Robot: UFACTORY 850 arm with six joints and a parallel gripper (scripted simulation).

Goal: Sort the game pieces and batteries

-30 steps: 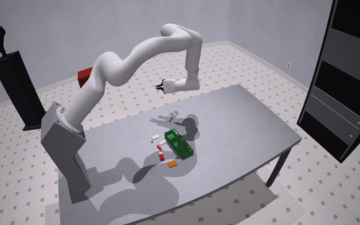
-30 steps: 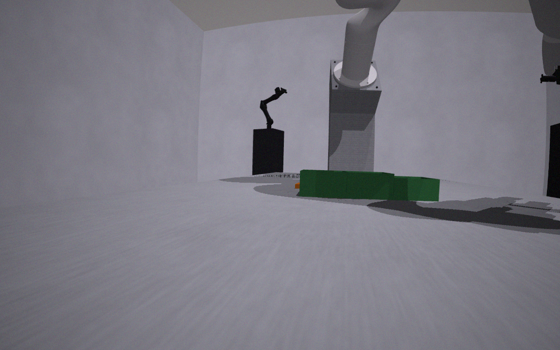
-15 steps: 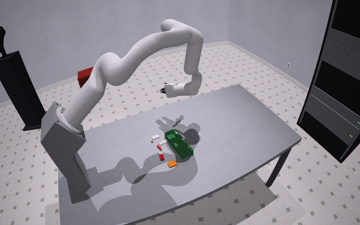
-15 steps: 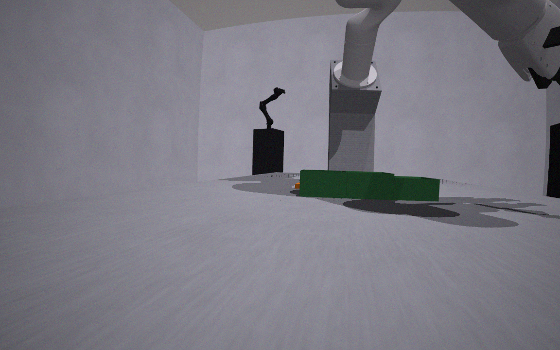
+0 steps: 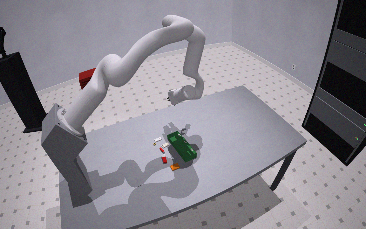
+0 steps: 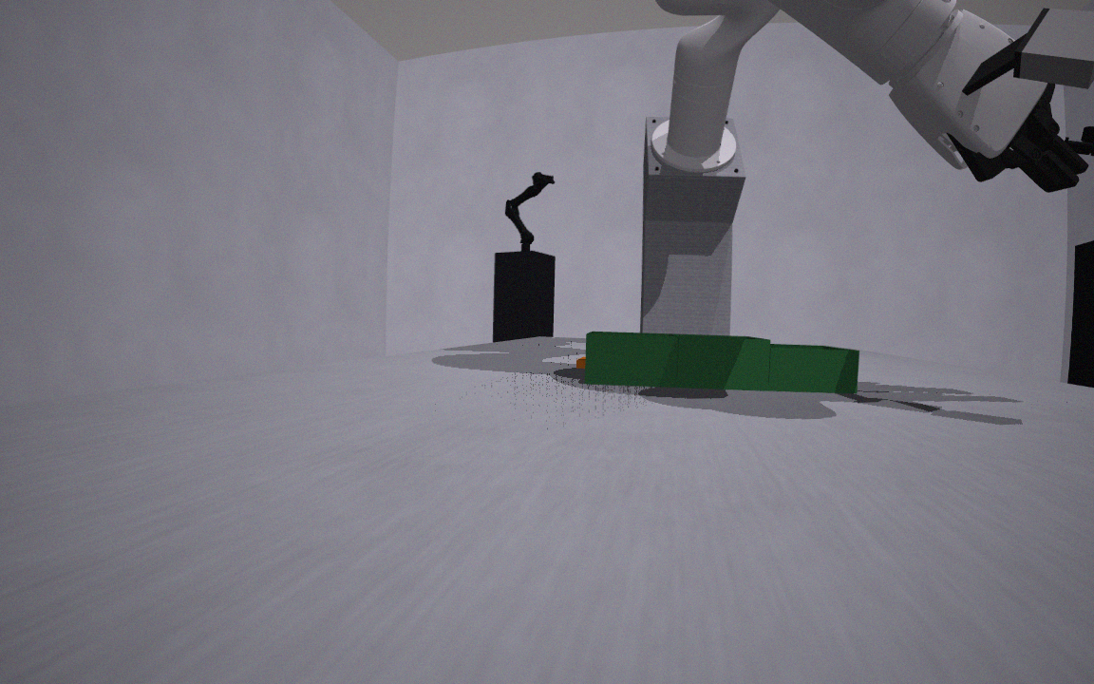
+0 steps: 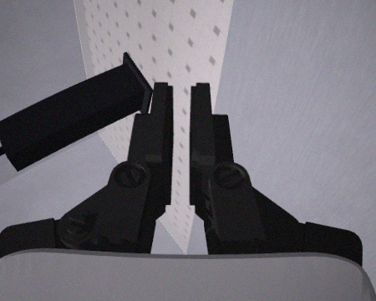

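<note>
My gripper is now 29 cm to the left of the green bin, 19 cm above it and 2 cm short of it. Also, from my hand: orange flat block (45 cm to the right, 20 cm below, 4 cm behind); then yellow nut (23 cm to the right, 20 cm below, 15 cm behind); then red cylindrical battery (30 cm to the right, 20 cm below, 11 cm behind).
</note>
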